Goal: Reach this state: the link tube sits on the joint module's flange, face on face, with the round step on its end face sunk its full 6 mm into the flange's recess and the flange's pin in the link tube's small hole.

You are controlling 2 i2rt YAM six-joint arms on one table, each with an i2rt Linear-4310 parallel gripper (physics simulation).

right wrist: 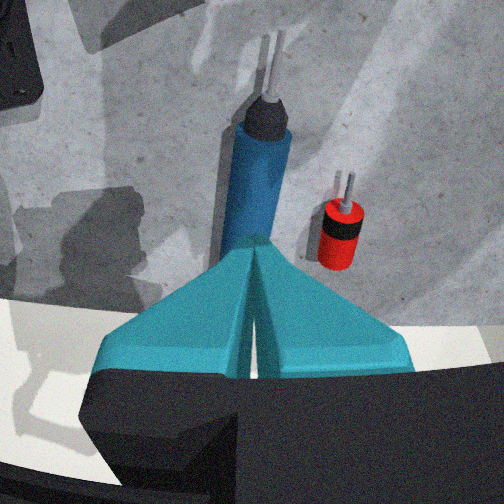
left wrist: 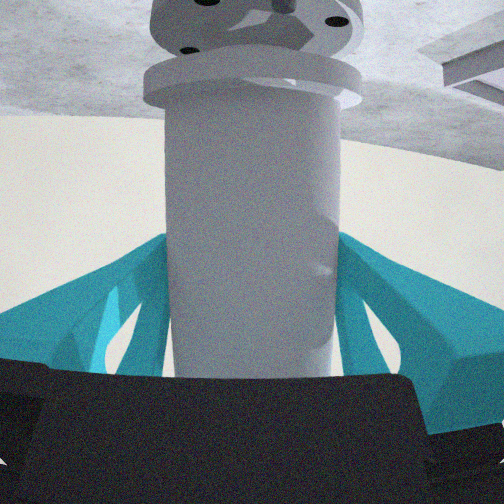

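Observation:
In the left wrist view my left gripper is shut on the grey link tube, its teal fingers on both sides of the tube's body. The tube's wide end collar points away from the camera. Just beyond it is the joint module's grey round flange with small dark holes; the collar is close to the flange and looks slightly tilted to it, with a thin gap on the right. The step, recess and pin are hidden. In the right wrist view my right gripper is shut and empty above the table.
A blue-handled screwdriver with a black collar lies on the grey table just beyond the right fingertips. A short red driver with a black band lies to its right. A grey bracket sits at the upper right of the left wrist view.

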